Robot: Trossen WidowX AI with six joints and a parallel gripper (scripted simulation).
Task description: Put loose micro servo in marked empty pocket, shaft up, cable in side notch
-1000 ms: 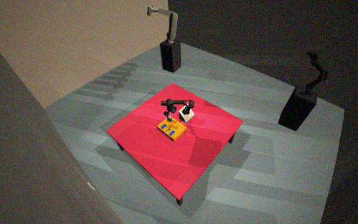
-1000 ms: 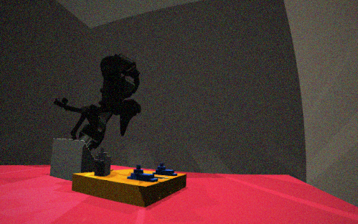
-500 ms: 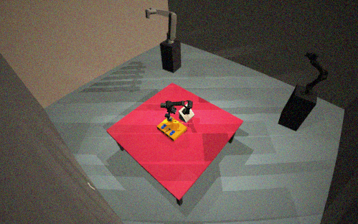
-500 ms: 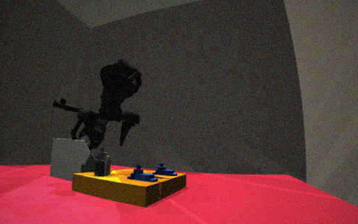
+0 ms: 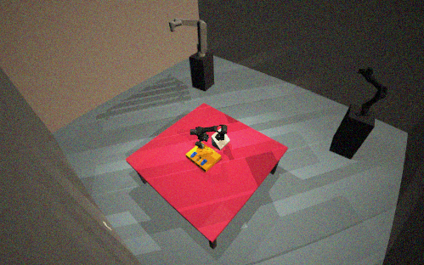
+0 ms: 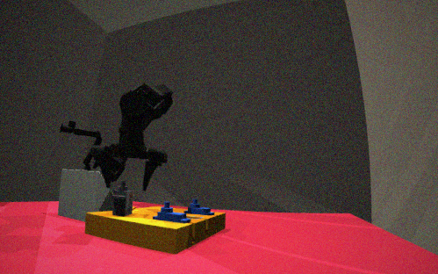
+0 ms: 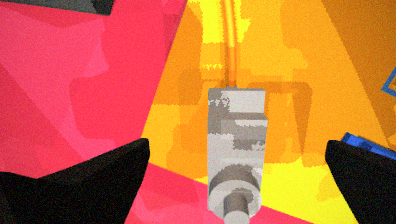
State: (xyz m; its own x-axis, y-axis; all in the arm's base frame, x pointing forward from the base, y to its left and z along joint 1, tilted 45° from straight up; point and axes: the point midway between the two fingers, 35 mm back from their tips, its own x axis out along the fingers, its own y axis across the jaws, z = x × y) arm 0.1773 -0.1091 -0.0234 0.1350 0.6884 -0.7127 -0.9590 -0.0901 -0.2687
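The yellow-orange deck is 3 cm ahead of my gripper tip, 8 cm to the left of it and 8 cm below it.
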